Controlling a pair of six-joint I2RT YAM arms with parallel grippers.
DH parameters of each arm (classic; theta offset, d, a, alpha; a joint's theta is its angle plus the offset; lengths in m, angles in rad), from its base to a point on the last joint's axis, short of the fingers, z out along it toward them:
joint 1: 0 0.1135 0.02 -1.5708
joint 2: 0 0 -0.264 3.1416
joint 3: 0.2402 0 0.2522 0
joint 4: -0.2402 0 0.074 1.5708
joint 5: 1.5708 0 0 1.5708
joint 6: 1.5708 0.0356 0 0
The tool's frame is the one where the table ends.
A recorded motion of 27 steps. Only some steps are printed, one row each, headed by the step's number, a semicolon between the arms.
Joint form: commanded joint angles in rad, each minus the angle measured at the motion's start. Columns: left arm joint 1, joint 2, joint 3, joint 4, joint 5, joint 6; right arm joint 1, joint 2, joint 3, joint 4, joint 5, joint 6.
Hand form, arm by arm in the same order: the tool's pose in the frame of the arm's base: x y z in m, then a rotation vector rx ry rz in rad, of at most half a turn. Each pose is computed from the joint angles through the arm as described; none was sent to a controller.
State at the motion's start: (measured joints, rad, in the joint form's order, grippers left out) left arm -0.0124 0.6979 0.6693 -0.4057 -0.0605 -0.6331; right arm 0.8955 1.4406 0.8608 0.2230 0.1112 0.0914
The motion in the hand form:
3: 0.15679 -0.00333 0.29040 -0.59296 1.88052 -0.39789; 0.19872 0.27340 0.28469 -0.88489 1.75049 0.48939
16: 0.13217 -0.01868 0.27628 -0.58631 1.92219 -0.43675; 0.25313 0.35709 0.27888 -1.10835 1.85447 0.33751
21: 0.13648 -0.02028 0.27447 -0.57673 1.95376 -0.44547; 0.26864 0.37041 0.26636 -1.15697 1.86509 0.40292
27: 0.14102 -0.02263 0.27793 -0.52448 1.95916 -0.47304; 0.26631 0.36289 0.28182 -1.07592 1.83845 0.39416
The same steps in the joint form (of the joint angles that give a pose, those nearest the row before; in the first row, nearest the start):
3: -0.0153 -0.0492 -0.0285 0.0336 0.0320 0.0138; 0.0583 0.0122 0.1430 -0.1354 -0.0014 -0.1496
16: -0.1595 -0.1685 -0.0840 -0.0655 -0.0579 -0.0537; 0.0678 0.4193 0.6468 -0.4454 0.0021 -0.2671
21: -0.1605 -0.1400 -0.0793 -0.0665 -0.0382 -0.0513; 0.0502 0.5049 0.7201 -0.4543 -0.0806 -0.2724
27: -0.1615 -0.1167 -0.0685 -0.0404 0.0010 -0.0257; 0.0479 0.4583 0.6958 -0.4166 -0.0395 -0.2479

